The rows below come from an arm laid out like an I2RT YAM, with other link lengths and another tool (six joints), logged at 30 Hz.
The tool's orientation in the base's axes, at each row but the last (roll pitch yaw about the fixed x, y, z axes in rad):
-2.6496 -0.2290 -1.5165
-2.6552 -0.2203 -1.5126
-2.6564 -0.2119 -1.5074
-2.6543 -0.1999 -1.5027
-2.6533 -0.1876 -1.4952
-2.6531 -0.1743 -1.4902
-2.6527 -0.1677 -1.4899
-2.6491 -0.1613 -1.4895
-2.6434 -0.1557 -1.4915
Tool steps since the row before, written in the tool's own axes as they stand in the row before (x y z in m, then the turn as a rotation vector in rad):
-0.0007 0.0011 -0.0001 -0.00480 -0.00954 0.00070
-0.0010 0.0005 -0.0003 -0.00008 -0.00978 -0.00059
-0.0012 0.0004 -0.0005 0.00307 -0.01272 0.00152
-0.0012 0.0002 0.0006 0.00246 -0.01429 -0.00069
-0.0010 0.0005 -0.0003 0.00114 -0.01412 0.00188
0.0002 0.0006 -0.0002 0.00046 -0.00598 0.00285
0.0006 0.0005 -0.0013 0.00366 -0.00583 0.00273
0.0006 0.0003 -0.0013 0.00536 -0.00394 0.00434
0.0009 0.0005 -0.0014 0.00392 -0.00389 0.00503
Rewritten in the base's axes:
-0.0010 0.0005 -0.0006 0.00842 0.00602 0.00270
-0.0006 0.0009 -0.0002 0.00829 0.00168 0.00495
-0.0007 0.0012 0.0000 0.01207 -0.00127 0.00513
0.0000 0.0011 -0.0008 0.01234 -0.00012 0.00764
-0.0007 0.0009 -0.0002 0.01333 0.00081 0.00509
-0.0006 -0.0003 -0.0001 0.00663 0.00013 0.00037
-0.0010 -0.0005 0.0010 0.00670 -0.00302 0.00093
-0.0008 -0.0005 0.0011 0.00596 -0.00514 -0.00108
-0.0010 -0.0008 0.0011 0.00614 -0.00380 -0.00192

